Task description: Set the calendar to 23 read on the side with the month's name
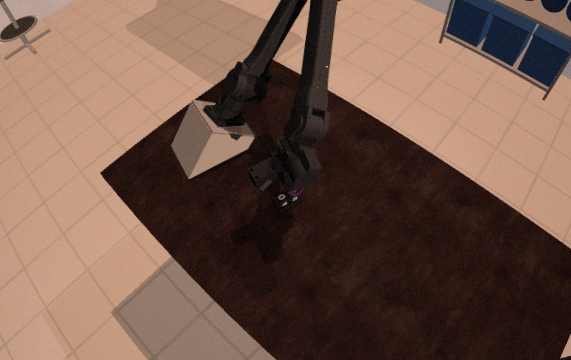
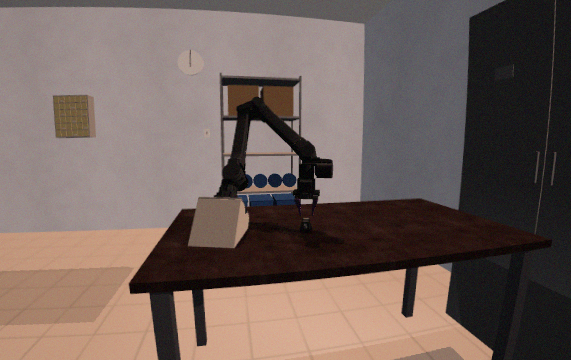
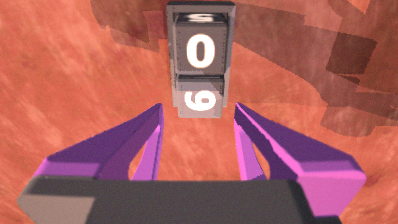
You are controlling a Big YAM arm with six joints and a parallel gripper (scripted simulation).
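Now: hand 50 mm above the dark tray, 20 mm to the left of it and 10 mm past it.
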